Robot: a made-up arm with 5 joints. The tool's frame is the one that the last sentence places. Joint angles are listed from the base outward.
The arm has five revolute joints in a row. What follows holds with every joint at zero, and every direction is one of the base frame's. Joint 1 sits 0.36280 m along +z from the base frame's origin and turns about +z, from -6.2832 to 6.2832 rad. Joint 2 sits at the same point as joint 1 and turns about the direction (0, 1, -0.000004), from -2.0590 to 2.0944 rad. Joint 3 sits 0.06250 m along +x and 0.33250 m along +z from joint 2 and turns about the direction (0, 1, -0.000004), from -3.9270 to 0.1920 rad. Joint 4 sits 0.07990 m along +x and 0.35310 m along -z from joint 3 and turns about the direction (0, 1, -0.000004), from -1.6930 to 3.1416 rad. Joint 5 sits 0.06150 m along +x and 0.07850 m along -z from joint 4 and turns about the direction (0, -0.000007, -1), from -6.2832 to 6.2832 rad. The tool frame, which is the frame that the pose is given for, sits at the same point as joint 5; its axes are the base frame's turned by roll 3.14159, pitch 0.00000 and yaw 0.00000 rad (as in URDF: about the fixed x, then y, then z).
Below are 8 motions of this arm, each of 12 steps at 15 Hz.
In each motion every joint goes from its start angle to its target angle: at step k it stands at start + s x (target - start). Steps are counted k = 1, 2, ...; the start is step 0. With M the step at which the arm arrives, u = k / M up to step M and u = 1 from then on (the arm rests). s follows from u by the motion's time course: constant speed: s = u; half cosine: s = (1 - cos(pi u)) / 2; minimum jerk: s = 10 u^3 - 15 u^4 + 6 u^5.
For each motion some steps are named. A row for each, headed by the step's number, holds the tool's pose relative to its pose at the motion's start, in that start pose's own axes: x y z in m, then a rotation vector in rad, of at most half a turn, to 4 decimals.
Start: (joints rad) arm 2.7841 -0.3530 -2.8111 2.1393 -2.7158
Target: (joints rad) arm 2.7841 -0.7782 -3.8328 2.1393 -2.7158
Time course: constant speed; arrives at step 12
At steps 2, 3, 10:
2: 0.0621 -0.0282 -0.0879 -0.0996 -0.2196 0.0000
3: 0.0990 -0.0449 -0.1262 -0.1494 -0.3294 0.0000
10: 0.4217 -0.1913 -0.2552 -0.4980 -1.0981 0.0000

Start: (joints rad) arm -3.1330 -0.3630 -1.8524 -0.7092 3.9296
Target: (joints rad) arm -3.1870 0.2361 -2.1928 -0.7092 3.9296
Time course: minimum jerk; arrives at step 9
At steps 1, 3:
1: 0.0023 -0.0024 0.0006 0.0022 0.0020 -0.0006
3: 0.0419 -0.0453 0.0074 0.0404 0.0363 -0.0110

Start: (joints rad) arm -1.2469 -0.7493 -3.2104 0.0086 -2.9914
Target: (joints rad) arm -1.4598 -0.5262 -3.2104 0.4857 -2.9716
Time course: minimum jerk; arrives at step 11
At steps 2, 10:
2: 0.0101 0.0042 0.0018 -0.0020 0.0321 -0.0058
10: 0.2327 0.0599 -0.0026 0.0155 0.6992 -0.1744

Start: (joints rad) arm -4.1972 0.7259 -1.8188 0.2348 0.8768
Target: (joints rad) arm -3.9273 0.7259 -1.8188 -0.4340 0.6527
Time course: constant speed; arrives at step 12
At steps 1, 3, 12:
1: -0.0097 -0.0135 -0.0037 0.0538 0.0228 -0.0329
3: -0.0300 -0.0395 -0.0126 0.1616 0.0695 -0.0956
12: -0.1312 -0.1337 -0.0742 0.6471 0.3039 -0.3161

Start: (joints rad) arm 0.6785 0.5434 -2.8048 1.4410 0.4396
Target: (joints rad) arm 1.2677 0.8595 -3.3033 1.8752 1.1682
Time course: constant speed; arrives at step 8
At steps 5, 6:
5: -0.1300 -0.1595 0.0072 0.0992 -0.2758 0.1803
6: -0.1623 -0.1857 0.0020 0.1005 -0.3317 0.2100

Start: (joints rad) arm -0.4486 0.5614 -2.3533 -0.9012 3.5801
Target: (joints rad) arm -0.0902 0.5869 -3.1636 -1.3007 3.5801
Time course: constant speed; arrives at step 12
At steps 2, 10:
2: -0.0348 0.0490 0.0128 -0.1023 -0.1699 0.0562
10: -0.1985 0.1929 -0.0145 -0.4032 -0.8926 0.3108

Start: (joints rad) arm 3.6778 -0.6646 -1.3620 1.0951 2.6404
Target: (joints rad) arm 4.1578 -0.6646 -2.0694 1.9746 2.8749
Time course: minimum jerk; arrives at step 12
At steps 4, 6, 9, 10, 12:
4: -0.0145 0.0137 -0.0514 -0.0874 -0.0045 -0.0124
6: -0.0152 0.0267 -0.1250 -0.2049 -0.0024 -0.0346
9: 0.0184 0.0270 -0.2194 -0.3572 0.0148 -0.0749
10: 0.0279 0.0246 -0.2338 -0.3822 0.0192 -0.0830
12: 0.0331 0.0231 -0.2410 -0.3951 0.0217 -0.0874

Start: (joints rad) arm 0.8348 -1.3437 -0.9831 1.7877 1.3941
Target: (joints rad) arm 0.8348 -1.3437 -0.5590 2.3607 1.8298
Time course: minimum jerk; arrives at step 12
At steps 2, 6, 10, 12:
2: -0.0001 0.0005 0.0071 -0.0349 -0.0060 0.0155
6: -0.0035 0.0196 0.0923 -0.4984 -0.0338 0.2133
10: -0.0099 0.0556 0.1599 -0.9678 0.0324 0.3871
12: -0.0105 0.0588 0.1642 -1.0036 0.0413 0.3988

